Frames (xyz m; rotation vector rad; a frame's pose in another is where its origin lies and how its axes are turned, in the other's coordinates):
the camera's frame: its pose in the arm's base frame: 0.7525 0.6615 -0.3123 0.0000 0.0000 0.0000
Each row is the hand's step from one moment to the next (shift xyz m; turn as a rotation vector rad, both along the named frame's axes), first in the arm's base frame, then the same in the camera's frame.
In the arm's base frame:
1: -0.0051 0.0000 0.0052 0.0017 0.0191 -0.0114
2: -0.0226 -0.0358 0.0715 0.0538 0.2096 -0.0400
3: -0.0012 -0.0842 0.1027 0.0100 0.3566 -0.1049
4: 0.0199 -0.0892 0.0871 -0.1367 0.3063 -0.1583
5: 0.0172 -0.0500 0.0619 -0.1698 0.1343 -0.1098
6: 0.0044 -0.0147 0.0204 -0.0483 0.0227 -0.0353
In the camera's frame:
1: -0.0051 0.0000 0.0052 0.0017 0.0191 -0.0114
2: -0.0226 -0.0358 0.0715 0.0538 0.2096 -0.0400
3: -0.0012 -0.0842 0.1027 0.0100 0.3566 -0.1049
4: 0.0199 -0.0892 0.0871 -0.1367 0.3063 -0.1583
5: 0.0172 -0.0500 0.0619 -0.1698 0.1343 -0.1098
6: 0.0044 -0.0147 0.0204 -0.0483 0.0227 -0.0353

